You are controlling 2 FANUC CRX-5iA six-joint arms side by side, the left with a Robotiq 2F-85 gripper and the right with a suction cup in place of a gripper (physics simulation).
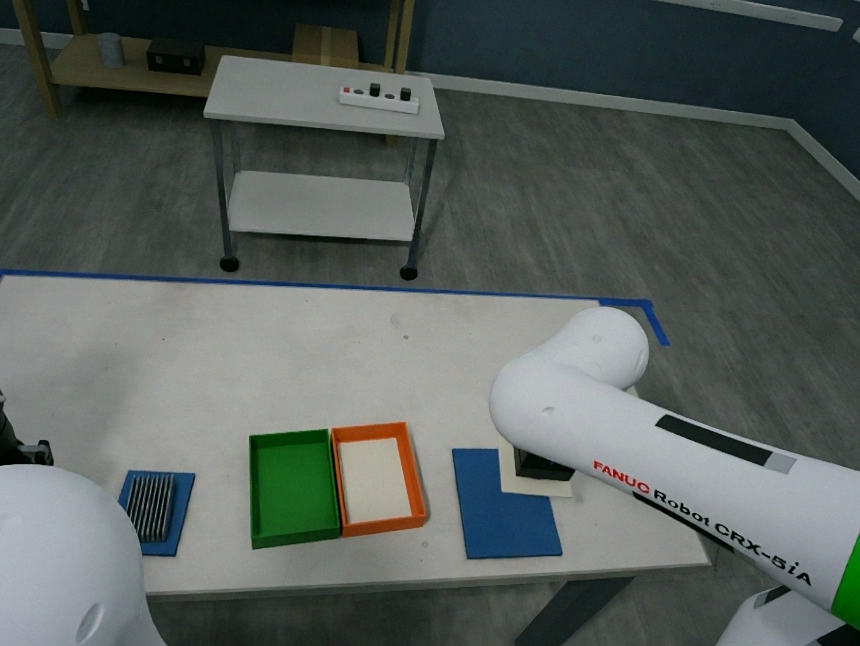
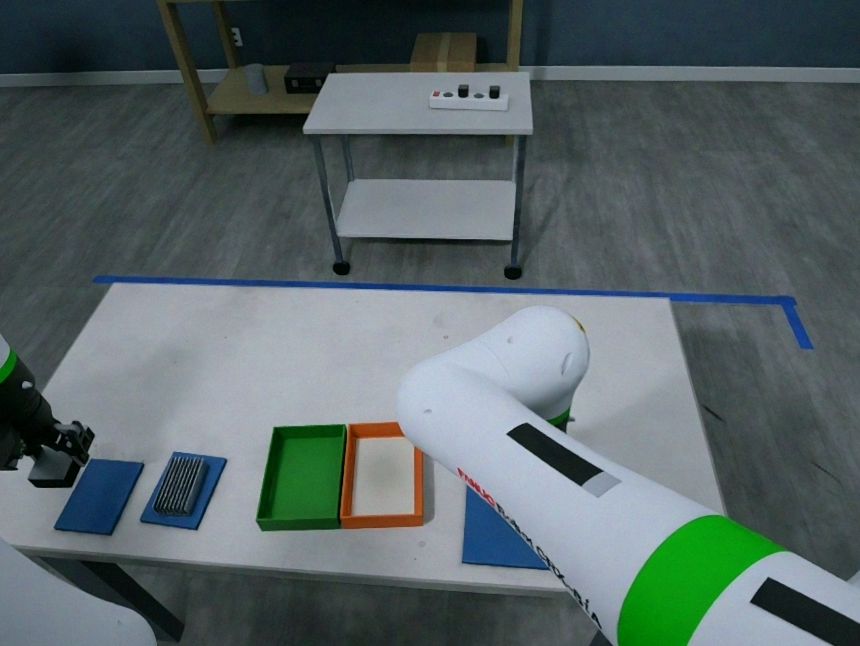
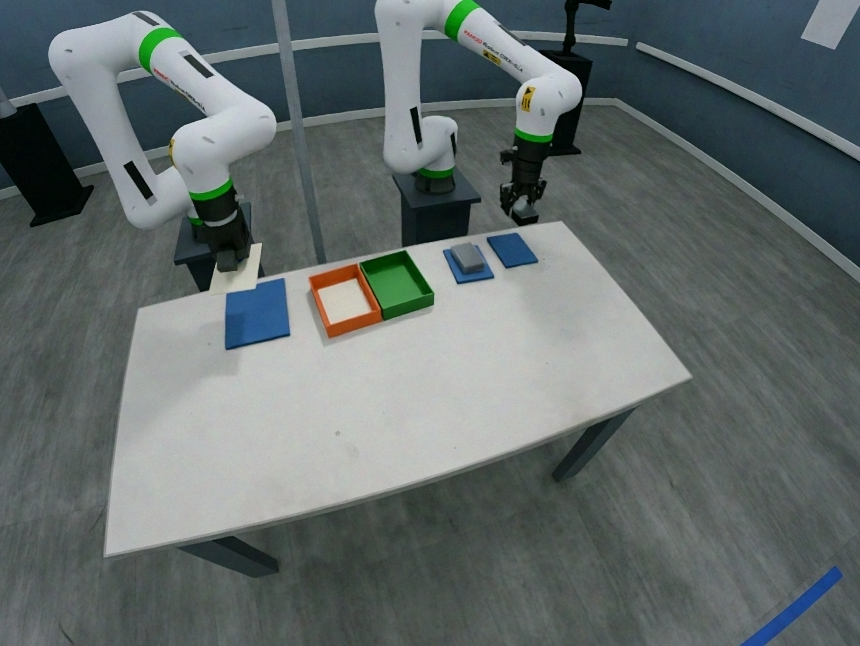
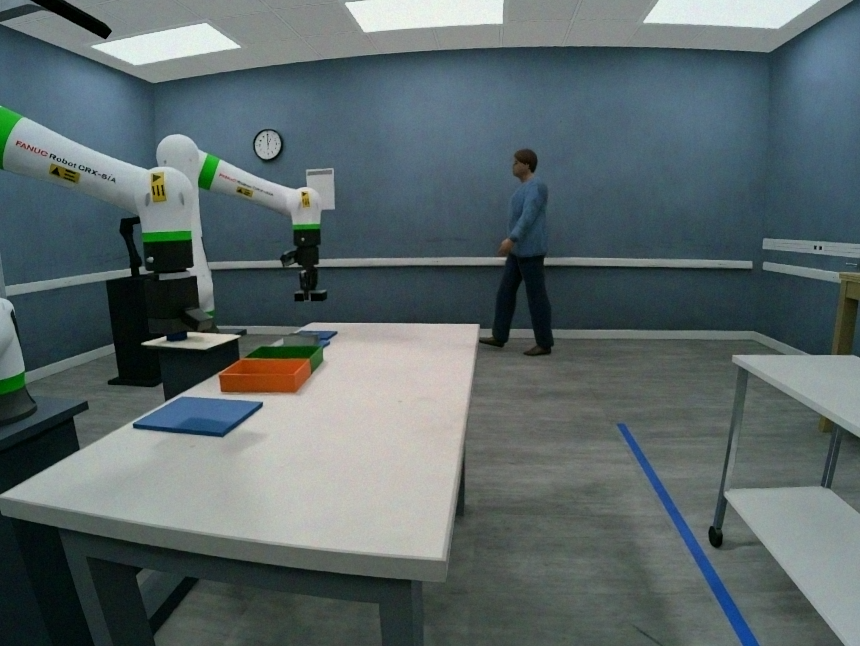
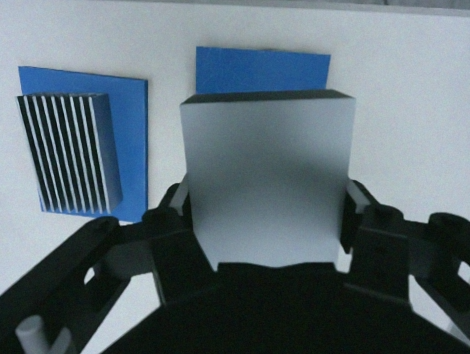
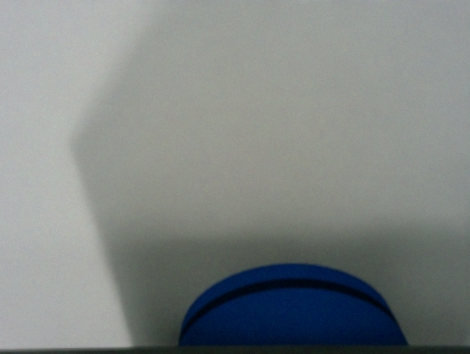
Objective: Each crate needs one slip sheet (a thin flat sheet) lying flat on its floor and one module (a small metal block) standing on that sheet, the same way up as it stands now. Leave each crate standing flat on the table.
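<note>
My left gripper (image 5: 267, 210) (image 4: 310, 295) is shut on a smooth-topped grey module (image 5: 270, 165) (image 3: 522, 205) with a dark underside, held in the air near a blue mat (image 3: 512, 250) (image 2: 99, 497). A finned module (image 1: 149, 507) (image 2: 180, 485) (image 5: 70, 155) sits fins up on another blue mat (image 5: 132, 150). My right suction cup (image 6: 295, 310) (image 4: 176, 336) holds a cream slip sheet (image 6: 250, 125) (image 3: 239, 280) (image 4: 215, 340) level above the table. The orange crate (image 1: 415, 479) (image 3: 354, 324) has a slip sheet (image 1: 375, 479) (image 3: 344, 301) flat on its floor. The green crate (image 1: 295, 538) (image 3: 408, 305) shows a bare green floor.
The crates stand side by side on the white table (image 3: 389, 389). A larger blue mat (image 1: 486, 521) (image 3: 257, 316) lies beside the orange crate, near the held sheet. A person (image 4: 529, 222) stands beyond the table. A white cart (image 2: 424, 208) stands past the blue floor tape.
</note>
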